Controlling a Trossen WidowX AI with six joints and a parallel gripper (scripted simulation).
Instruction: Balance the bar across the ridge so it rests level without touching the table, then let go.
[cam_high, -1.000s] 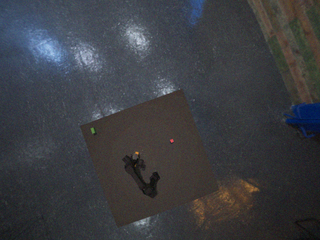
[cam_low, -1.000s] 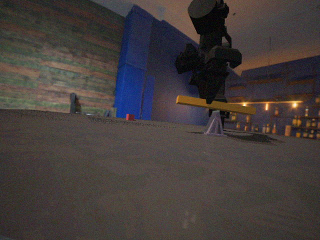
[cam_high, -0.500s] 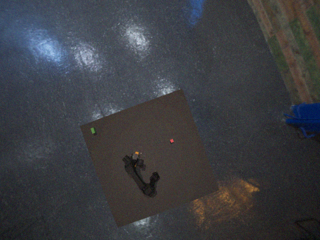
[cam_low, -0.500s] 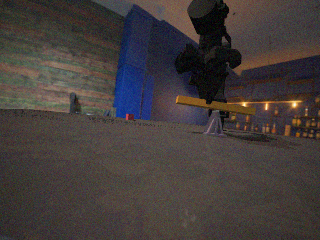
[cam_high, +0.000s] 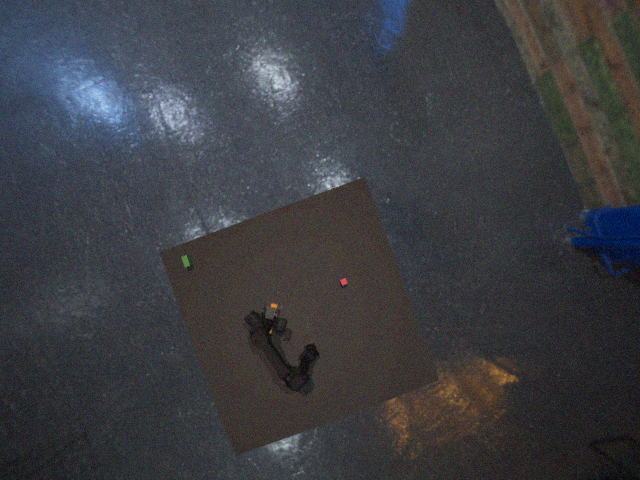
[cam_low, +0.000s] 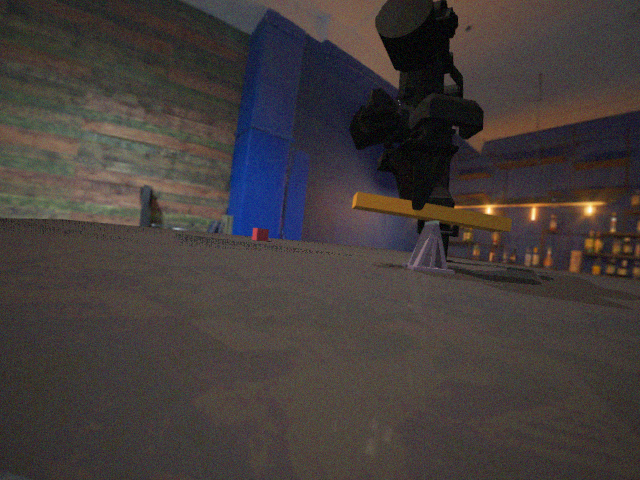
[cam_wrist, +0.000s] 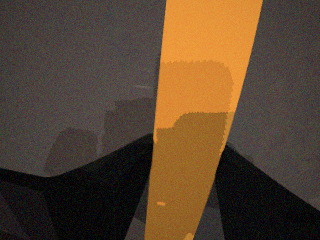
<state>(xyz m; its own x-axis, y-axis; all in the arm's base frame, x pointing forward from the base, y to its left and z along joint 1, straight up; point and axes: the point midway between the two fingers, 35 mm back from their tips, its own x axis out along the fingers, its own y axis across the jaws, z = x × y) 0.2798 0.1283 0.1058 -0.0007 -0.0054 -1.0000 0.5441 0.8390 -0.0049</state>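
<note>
My gripper tip is 2 cm to the right of the yellow bar and 2 cm past it. Round my gripper tip: red block: 44 cm to the right, 5 cm below, 4 cm ahead; green block: 46 cm ahead, 37 cm to the left, 5 cm below.
</note>
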